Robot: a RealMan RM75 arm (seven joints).
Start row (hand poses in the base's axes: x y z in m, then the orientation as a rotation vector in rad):
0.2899, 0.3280, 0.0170, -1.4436, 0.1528, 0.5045
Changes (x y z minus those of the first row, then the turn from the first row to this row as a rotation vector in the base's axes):
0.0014, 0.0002, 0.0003, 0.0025, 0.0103, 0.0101
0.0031, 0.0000, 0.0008, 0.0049, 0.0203, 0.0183
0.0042, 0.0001, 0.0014, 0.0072, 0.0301, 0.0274
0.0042, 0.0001, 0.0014, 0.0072, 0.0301, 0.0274
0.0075, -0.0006, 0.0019, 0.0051, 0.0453, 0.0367
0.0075, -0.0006, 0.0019, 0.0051, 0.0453, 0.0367
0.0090, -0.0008, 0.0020, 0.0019, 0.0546, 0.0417
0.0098, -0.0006, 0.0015, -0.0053, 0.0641, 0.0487
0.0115, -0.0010, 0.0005, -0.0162, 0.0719, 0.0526
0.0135, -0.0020, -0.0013, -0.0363, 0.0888, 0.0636
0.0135, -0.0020, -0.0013, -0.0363, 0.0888, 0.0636
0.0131, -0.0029, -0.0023, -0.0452, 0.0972, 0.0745
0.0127, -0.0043, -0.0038, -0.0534, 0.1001, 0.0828
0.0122, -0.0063, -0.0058, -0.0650, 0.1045, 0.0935
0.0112, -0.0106, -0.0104, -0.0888, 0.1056, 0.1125
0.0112, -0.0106, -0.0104, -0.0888, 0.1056, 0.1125
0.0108, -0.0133, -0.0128, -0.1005, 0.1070, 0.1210
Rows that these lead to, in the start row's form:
0.2913, 0.3282, 0.0173, -1.4401, 0.1531, 0.5203
0.2930, 0.3280, 0.0178, -1.4365, 0.1546, 0.5343
0.2941, 0.3281, 0.0184, -1.4332, 0.1552, 0.5489
0.2941, 0.3281, 0.0184, -1.4332, 0.1552, 0.5489
0.2974, 0.3274, 0.0189, -1.4327, 0.1612, 0.5675
0.2974, 0.3274, 0.0189, -1.4327, 0.1612, 0.5675
0.2989, 0.3272, 0.0190, -1.4342, 0.1659, 0.5783
0.2997, 0.3274, 0.0185, -1.4398, 0.1705, 0.5909
0.3014, 0.3270, 0.0175, -1.4490, 0.1769, 0.5998
0.3034, 0.3260, 0.0157, -1.4657, 0.1881, 0.6211
0.3034, 0.3260, 0.0157, -1.4657, 0.1881, 0.6211
0.3030, 0.3251, 0.0147, -1.4736, 0.1894, 0.6362
0.3026, 0.3237, 0.0132, -1.4818, 0.1880, 0.6451
0.3021, 0.3217, 0.0112, -1.4933, 0.1870, 0.6572
0.3011, 0.3174, 0.0066, -1.5186, 0.1807, 0.6737
0.3011, 0.3174, 0.0066, -1.5186, 0.1807, 0.6737
0.3007, 0.3147, 0.0042, -1.5307, 0.1788, 0.6818

